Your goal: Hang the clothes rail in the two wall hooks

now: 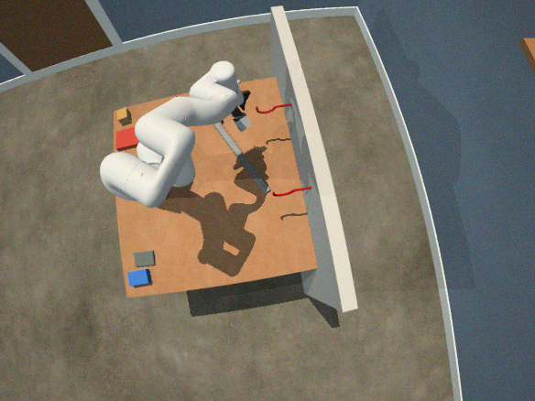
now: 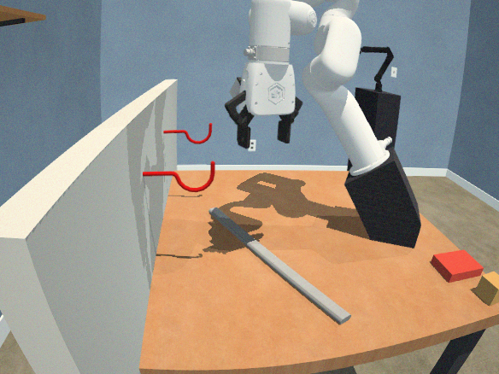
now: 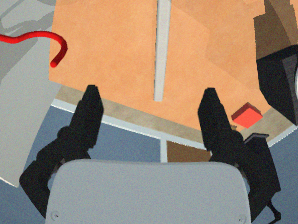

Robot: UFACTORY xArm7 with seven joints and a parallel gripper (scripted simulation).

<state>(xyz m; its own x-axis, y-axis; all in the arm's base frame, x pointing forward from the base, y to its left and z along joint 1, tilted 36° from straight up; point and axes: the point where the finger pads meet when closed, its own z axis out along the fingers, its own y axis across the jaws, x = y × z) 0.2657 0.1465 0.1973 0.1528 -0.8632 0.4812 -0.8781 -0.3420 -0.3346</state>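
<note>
The grey clothes rail is 30 mm behind my hand and 270 mm below it. From my hand the other things lie so: white wall (210 mm ahead, 210 mm to the right, 480 mm below); red block (450 mm behind, 260 mm to the left, 270 mm below); tan block (440 mm behind, 380 mm to the left, 250 mm below).
</note>
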